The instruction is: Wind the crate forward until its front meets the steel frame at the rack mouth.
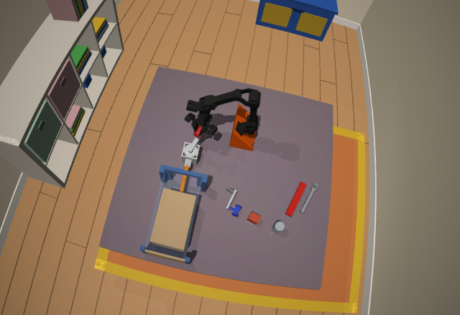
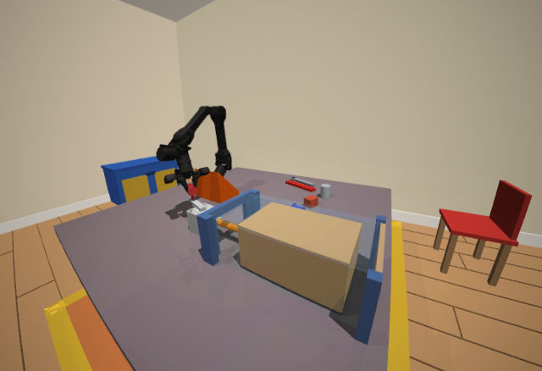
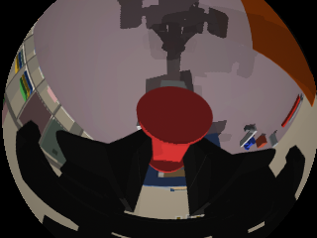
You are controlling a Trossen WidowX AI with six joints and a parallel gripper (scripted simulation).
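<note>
My gripper tip is 20 mm short of the winch handle and 30 mm above it. Also, from my gripper tip: blue frame 240 mm ahead, 10 mm to the left, 30 mm below; then grey winch 70 mm ahead, 20 mm to the right, 100 mm below; then red grip 10 mm behind.
</note>
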